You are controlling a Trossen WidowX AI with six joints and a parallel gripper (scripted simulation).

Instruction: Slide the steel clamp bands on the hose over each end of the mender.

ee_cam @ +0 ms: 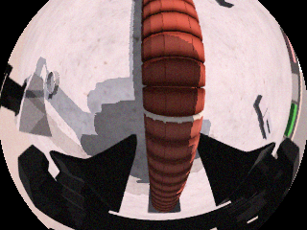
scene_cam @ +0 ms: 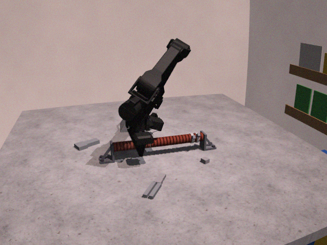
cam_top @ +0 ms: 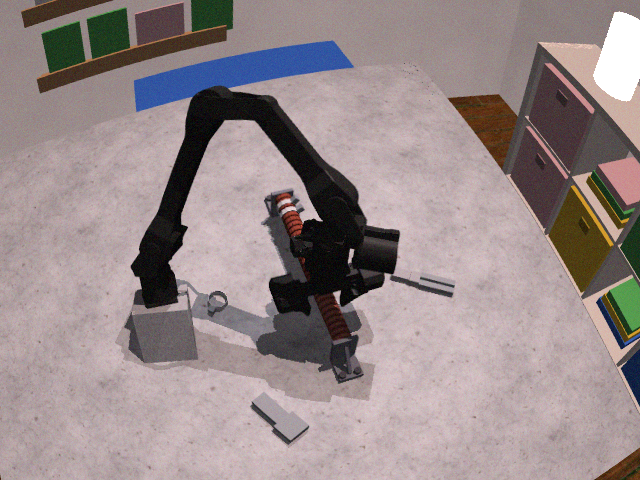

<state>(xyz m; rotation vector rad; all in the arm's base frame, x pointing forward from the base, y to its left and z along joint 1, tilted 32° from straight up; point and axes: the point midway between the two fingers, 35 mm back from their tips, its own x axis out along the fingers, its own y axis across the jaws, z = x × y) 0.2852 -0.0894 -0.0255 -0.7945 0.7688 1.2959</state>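
Right now my hand is 210 mm to the right of the small grey block, 120 mm short of it and 40 mm above it.
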